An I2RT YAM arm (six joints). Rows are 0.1 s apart.
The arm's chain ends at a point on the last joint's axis. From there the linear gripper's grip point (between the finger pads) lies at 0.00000 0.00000 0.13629 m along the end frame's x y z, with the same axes.
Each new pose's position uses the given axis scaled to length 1; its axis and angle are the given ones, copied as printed.
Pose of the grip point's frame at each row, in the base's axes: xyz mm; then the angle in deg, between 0 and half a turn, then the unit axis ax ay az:
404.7 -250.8 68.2 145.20 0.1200 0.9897 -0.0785
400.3 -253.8 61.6 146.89 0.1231 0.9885 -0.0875
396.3 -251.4 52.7 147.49 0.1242 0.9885 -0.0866
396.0 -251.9 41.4 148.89 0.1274 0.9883 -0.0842
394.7 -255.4 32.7 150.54 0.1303 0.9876 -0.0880
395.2 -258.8 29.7 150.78 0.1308 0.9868 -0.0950
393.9 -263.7 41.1 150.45 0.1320 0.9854 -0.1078
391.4 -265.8 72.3 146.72 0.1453 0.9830 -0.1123
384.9 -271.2 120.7 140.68 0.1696 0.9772 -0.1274
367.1 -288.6 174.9 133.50 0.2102 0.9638 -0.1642
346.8 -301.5 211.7 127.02 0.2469 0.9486 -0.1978
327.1 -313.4 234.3 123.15 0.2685 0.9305 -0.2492
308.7 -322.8 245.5 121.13 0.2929 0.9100 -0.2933
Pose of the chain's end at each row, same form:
330.1 -222.2 178.6 145.20 0.1200 0.9897 -0.0785
329.4 -223.0 173.8 146.89 0.1231 0.9885 -0.0875
326.6 -220.8 165.7 147.49 0.1242 0.9885 -0.0866
329.1 -221.9 156.3 148.89 0.1274 0.9883 -0.0842
331.4 -224.5 149.4 150.54 0.1303 0.9876 -0.0880
332.7 -226.2 146.3 150.78 0.1308 0.9868 -0.0950
331.3 -227.8 156.7 150.45 0.1320 0.9854 -0.1078
322.0 -227.3 183.1 146.72 0.1453 0.9830 -0.1123
305.7 -226.5 222.2 140.68 0.1696 0.9772 -0.1274
279.8 -231.4 262.5 133.50 0.2102 0.9638 -0.1642
254.2 -233.7 285.2 127.02 0.2469 0.9486 -0.1978
235.0 -233.9 295.7 123.15 0.2685 0.9305 -0.2492
220.3 -233.4 298.2 121.13 0.2929 0.9100 -0.2933

